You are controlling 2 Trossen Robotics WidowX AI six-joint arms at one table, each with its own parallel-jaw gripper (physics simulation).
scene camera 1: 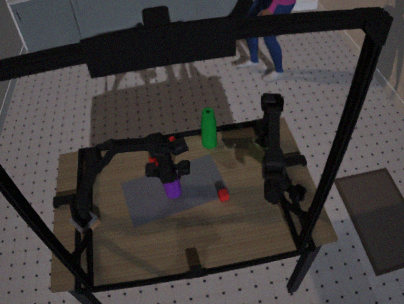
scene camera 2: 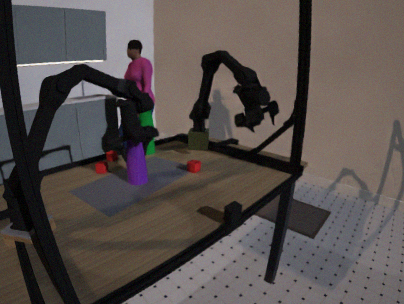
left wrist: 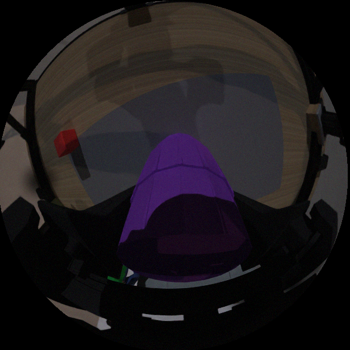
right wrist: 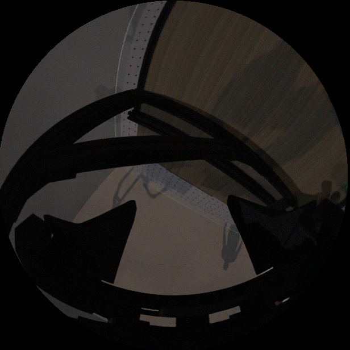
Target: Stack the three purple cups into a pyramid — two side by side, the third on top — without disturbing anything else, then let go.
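Pixels of known places: left gripper, fingertip midpoint: (scene camera 2: 135,158); right gripper, fingertip midpoint: (scene camera 2: 264,128); left arm's base at its link origin: (scene camera 1: 83,219) (scene camera 2: 27,223); right arm's base at its link origin: (scene camera 1: 263,141) (scene camera 2: 199,130).
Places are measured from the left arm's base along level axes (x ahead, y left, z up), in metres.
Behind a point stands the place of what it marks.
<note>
The purple cups show as one tall upright purple stack (scene camera 1: 173,190) {x 0.355, y -0.226, z 0.016 m} (scene camera 2: 137,167) {x 0.342, y -0.214, z 0.027 m} (left wrist: 182,150), narrower at the top, standing on the grey mat (scene camera 1: 140,205) {x 0.227, y -0.130, z -0.041 m} (scene camera 2: 102,200) {x 0.216, y -0.123, z -0.041 m} (left wrist: 250,125). A seam rings it in the left wrist view; how many cups it holds cannot be told. My left gripper (scene camera 1: 169,172) {x 0.381, y -0.195, z 0.044 m} (scene camera 2: 134,140) (left wrist: 180,190) points down over the stack and is shut on its upper part, a finger against each side. The arm hides the stack's top in both scene views. My right gripper (scene camera 1: 286,194) (scene camera 2: 262,121) {x 0.582, y -0.691, z 0.117 m} (right wrist: 182,203) is open and empty, high near the right edge of the table.
A red cube (scene camera 1: 223,195) {x 0.475, y -0.410, z -0.001 m} (scene camera 2: 194,166) {x 0.462, y -0.404, z -0.012 m} (left wrist: 66,142) lies right of the mat in both scene views. Two more red cubes (scene camera 2: 101,167) {x 0.425, y -0.027, z -0.013 m} (scene camera 2: 111,155) {x 0.563, y -0.015, z -0.010 m} lie behind it. A tall green object (scene camera 1: 209,130) (scene camera 2: 150,145) and an olive box (scene camera 2: 198,141) {x 0.756, y -0.402, z 0.004 m} stand at the back.
</note>
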